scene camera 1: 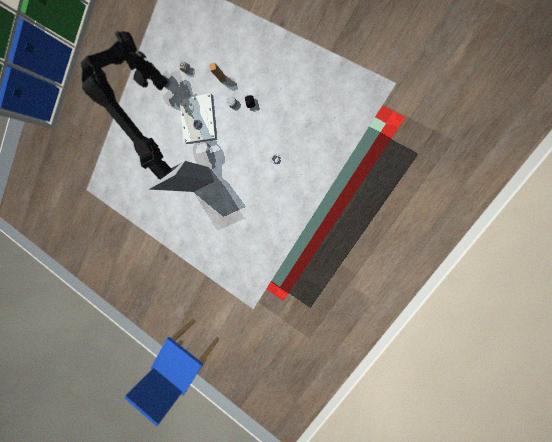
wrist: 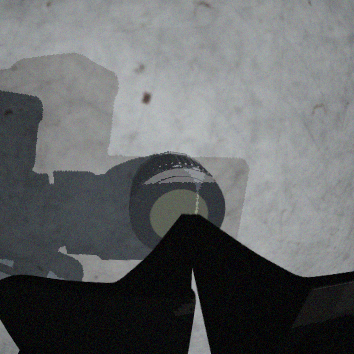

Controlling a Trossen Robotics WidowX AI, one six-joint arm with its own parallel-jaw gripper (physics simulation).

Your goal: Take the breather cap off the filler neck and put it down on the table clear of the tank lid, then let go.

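Where they show: gripper, fingertip midpoint: [wrist: 188, 222]; arm's base, origin of the base link: [scene camera 1: 164, 174].
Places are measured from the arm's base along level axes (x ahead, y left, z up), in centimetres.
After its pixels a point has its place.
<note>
The tank lid [scene camera 1: 206, 107] @[x 33.3, y 18.0, z -22.9 cm], a pale plate with screws, lies on the table in scene camera 1. A dark round fitting [scene camera 1: 198, 124] @[x 24.4, y 14.8, z -21.3 cm] is near its middle; whether that is the filler neck, bare or capped, is too small to tell. My gripper [scene camera 1: 165, 86] @[x 29.0, y 47.3, z -20.8 cm] [wrist: 188, 222] @[x 29.0, y 47.3, z -20.8 cm] is shut and empty, off the lid's upper left corner. A round thing [wrist: 172, 197] @[x 27.8, y 46.7, z -21.1 cm] with a dark ribbed rim and a pale yellow disc sits on the table beyond my fingertips in the wrist view, in the arm's shadow. It may be the breather cap. The fingers hide its near edge.
A small ribbed cylinder [scene camera 1: 184, 65] @[x 41.9, y 39.1, z -20.1 cm], an orange block [scene camera 1: 217, 72] @[x 49.4, y 18.5, z -16.2 cm], a pale grey cylinder [scene camera 1: 231, 102] @[x 43.4, y 7.1, z -21.2 cm] and a black cylinder [scene camera 1: 250, 101] @[x 49.6, y -1.4, z -20.1 cm] stand above and right of the lid. A small ring-like part [scene camera 1: 276, 159] @[x 37.0, y -29.6, z -22.8 cm] lies farther right. A dark grey angled panel [scene camera 1: 185, 177] @[x 5.6, y -8.6, z -0.3 cm] is by the arm's base.
</note>
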